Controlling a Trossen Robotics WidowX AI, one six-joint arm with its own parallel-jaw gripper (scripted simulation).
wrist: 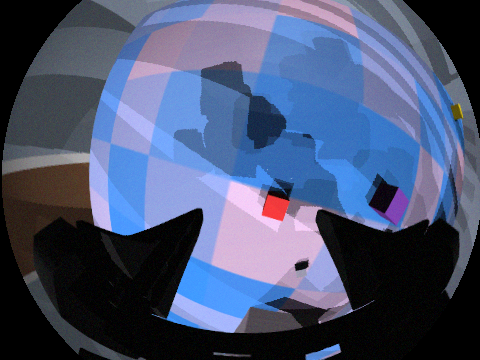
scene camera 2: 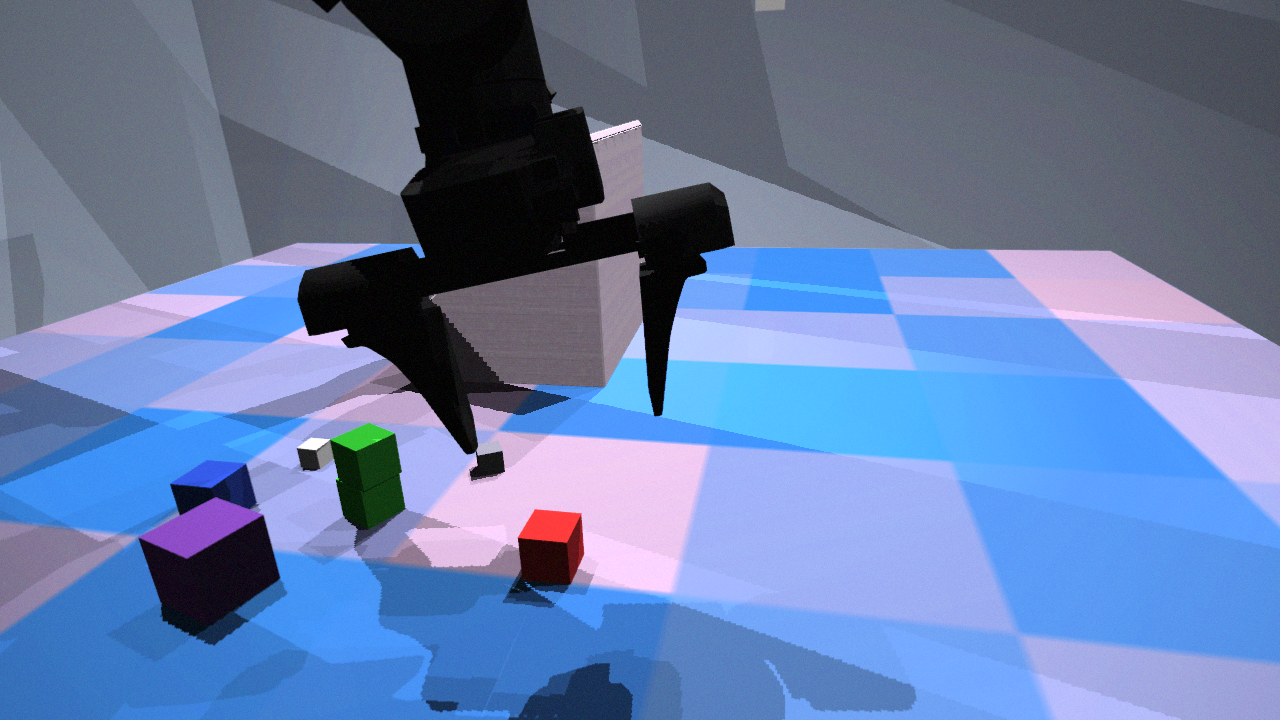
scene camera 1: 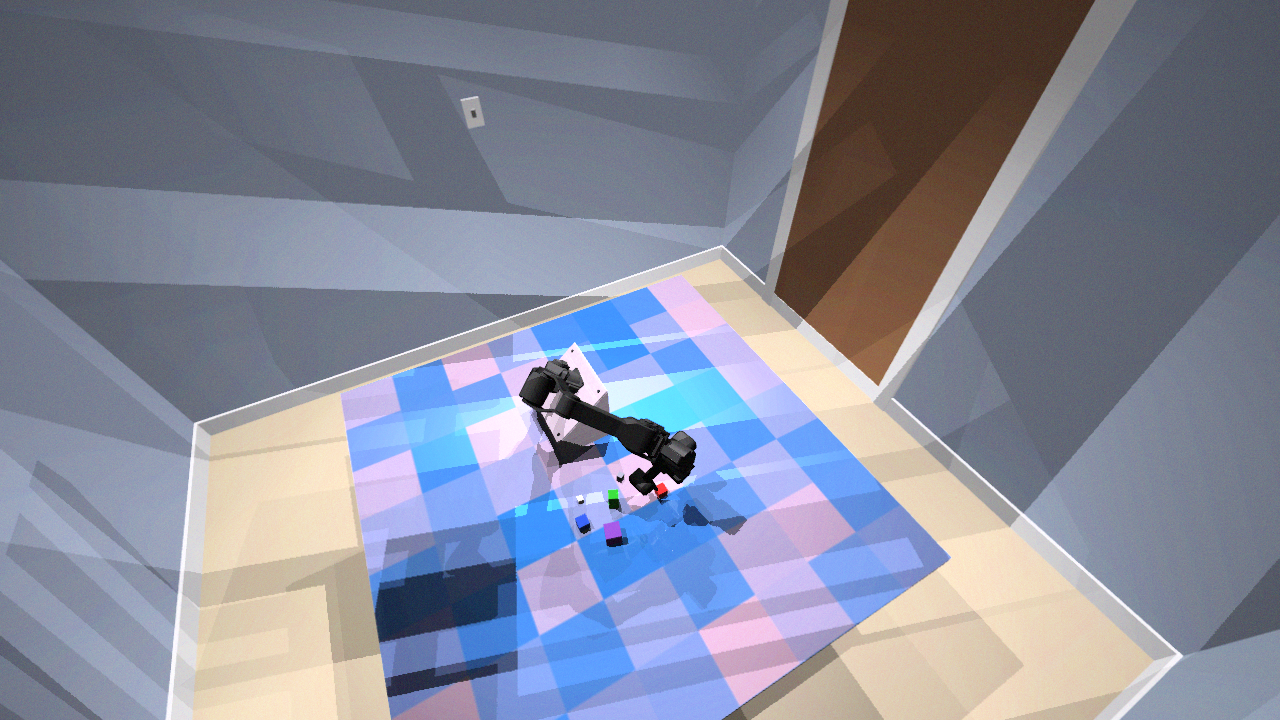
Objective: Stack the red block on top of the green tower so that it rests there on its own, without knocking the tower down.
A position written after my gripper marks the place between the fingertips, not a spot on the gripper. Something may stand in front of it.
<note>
My gripper [scene camera 2: 564,432] is open, holding nothing. I also see a blue block [scene camera 2: 230,481] and a small dark grey cube [scene camera 2: 489,455].
My gripper is seen too in the wrist view [wrist: 261,216] and in scene camera 1 [scene camera 1: 669,477]. The wrist view misses the blue block, which is hidden by my gripper.
</note>
